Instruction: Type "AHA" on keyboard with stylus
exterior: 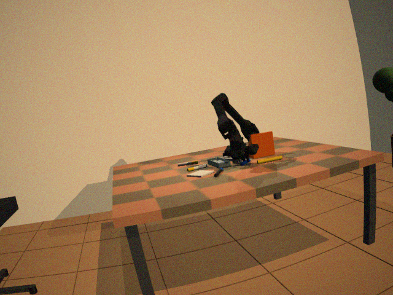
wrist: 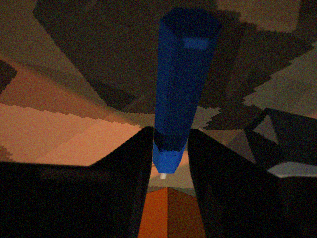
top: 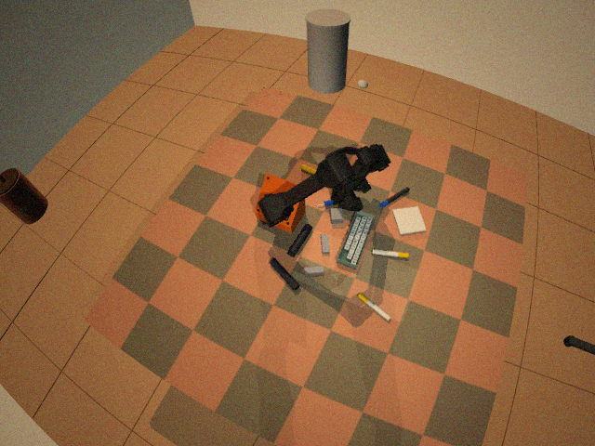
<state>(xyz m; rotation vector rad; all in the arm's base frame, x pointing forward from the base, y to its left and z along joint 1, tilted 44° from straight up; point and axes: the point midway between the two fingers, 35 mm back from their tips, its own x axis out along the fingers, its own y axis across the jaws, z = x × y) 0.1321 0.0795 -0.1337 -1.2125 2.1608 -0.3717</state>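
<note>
My gripper tip is 100 mm past the yellow stick and 90 mm to the right of it. Round my gripper tip: white pad: 270 mm ahead, 50 mm to the left; blue-tipped dark pen: 180 mm ahead, 100 mm to the left; blue stylus: 10 mm to the right, 10 mm behind.
</note>
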